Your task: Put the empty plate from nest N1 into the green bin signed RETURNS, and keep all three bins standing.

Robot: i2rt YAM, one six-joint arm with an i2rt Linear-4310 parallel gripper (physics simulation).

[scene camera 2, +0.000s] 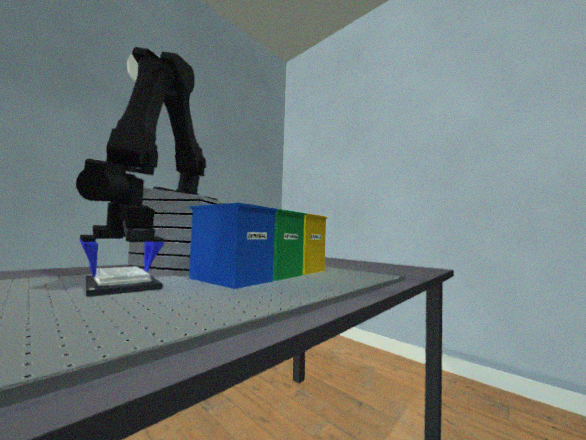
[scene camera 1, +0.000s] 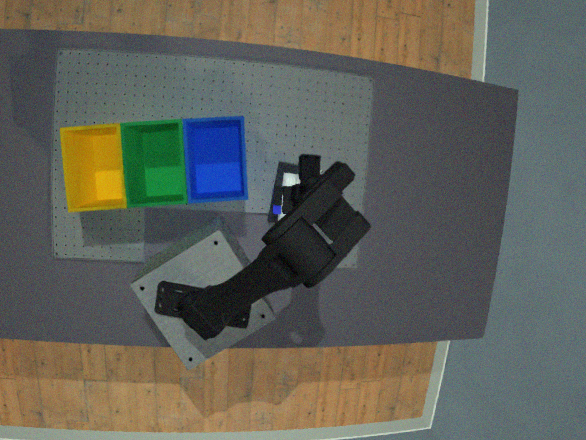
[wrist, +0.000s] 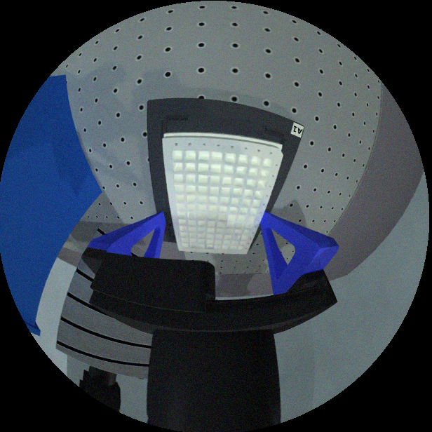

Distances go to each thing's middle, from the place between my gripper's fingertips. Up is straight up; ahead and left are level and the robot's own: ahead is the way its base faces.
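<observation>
Going by their middles, of the things named here the green bin [scene camera 1: 153, 151] is the farthest from my hand: counted from that hand, it is 7 cm above, 35 cm to the left and 4 cm ahead. The blue bin [scene camera 2: 232, 245] is 7 cm above my hand as well, 22 cm to the left of it and 7 cm ahead of it. As for the white plate [scene camera 2: 123, 275], my hand is 1 cm short of it, while the dark nest [scene camera 2: 90, 281] is 2 cm below my hand and 2 cm ahead of it.
</observation>
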